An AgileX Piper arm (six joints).
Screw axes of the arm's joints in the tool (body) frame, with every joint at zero. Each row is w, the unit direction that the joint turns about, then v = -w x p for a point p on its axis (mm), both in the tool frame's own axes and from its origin. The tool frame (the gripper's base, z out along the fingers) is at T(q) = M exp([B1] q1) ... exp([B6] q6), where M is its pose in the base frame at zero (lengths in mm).
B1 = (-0.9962, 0, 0.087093, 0, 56.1, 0)
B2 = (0, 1, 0, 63.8, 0, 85)
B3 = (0, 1, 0, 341.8, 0, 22)
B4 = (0, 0, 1, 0, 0, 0)
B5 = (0, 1, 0, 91, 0, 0)
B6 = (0, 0, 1, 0, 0, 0)
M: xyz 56.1 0 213.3 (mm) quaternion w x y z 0.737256 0 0.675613 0
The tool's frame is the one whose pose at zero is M.
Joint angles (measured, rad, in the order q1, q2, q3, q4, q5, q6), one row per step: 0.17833, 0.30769, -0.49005, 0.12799, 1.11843, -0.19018; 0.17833, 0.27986, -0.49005, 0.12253, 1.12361, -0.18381; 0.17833, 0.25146, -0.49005, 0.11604, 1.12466, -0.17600; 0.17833, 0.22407, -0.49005, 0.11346, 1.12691, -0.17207; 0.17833, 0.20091, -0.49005, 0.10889, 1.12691, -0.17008; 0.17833, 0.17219, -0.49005, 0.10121, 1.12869, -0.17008; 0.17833, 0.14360, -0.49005, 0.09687, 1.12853, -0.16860; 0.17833, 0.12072, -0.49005, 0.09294, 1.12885, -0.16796; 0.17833, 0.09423, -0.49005, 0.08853, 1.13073, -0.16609; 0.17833, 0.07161, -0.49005, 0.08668, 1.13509, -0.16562; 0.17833, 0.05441, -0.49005, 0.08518, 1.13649, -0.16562; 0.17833, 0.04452, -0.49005, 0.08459, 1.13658, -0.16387; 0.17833, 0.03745, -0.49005, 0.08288, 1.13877, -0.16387; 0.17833, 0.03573, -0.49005, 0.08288, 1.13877, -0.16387
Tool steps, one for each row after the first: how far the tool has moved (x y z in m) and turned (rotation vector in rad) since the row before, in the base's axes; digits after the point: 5 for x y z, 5 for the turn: -0.00417, -0.00118, 0.00064, 0.00274, -0.02183, -0.00560; -0.00397, -0.00125, 0.00078, 0.00386, -0.02625, -0.00749; -0.00399, -0.00092, 0.00060, 0.00464, -0.02431, -0.00338; -0.00322, -0.00096, 0.00052, 0.00128, -0.02310, -0.00299; -0.00408, -0.00137, 0.00040, -0.00228, -0.02779, -0.00275; -0.00402, -0.00109, 0.00044, 0.00228, -0.02867, -0.00274; -0.00324, -0.00091, 0.00023, 0.00098, -0.02269, -0.00207; -0.00384, -0.00105, 0.00007, 0.00184, -0.02453, -0.00298; -0.00346, -0.00076, -0.00022, 0.00183, -0.01820, -0.00082; -0.00252, -0.00057, -0.00008, 0.00146, -0.01580, -0.00063; -0.00142, -0.00030, -0.00001, 0.00262, -0.00935, -0.00129; -0.00110, -0.00033, -0.00018, -0.00067, -0.00509, -0.00072; -0.00025, -0.00004, 0.00000, 0.00031, -0.00169, 0.00000
